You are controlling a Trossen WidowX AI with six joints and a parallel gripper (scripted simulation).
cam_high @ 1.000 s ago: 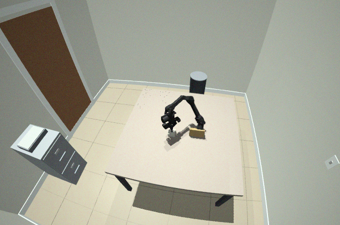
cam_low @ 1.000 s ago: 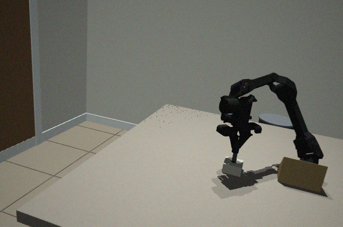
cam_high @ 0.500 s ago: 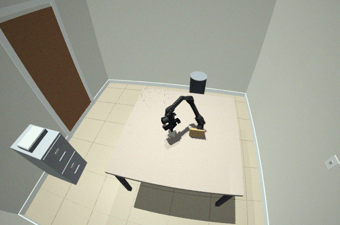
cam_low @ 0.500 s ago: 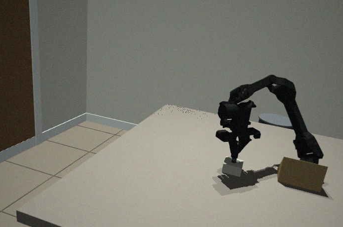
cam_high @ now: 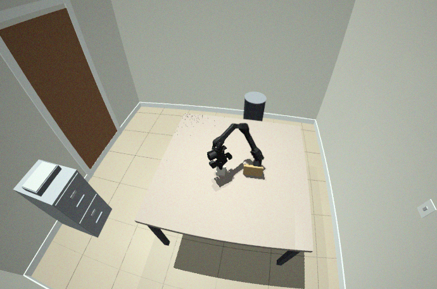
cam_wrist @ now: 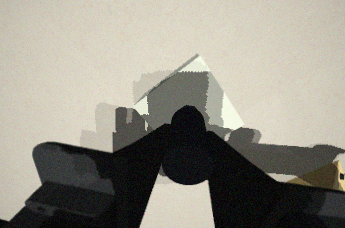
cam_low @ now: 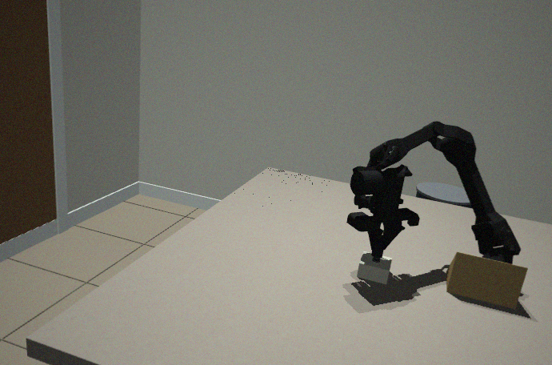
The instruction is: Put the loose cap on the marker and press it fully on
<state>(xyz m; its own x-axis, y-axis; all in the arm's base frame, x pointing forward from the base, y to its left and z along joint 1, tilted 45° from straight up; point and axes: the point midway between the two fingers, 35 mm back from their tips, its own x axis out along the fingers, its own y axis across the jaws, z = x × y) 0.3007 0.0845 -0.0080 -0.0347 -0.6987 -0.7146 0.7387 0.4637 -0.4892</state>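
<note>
Now: the dark cap 1 cm above my gripper tip. From my gripper tip the other things lie so: pale grey holder block (5 cm below).
</note>
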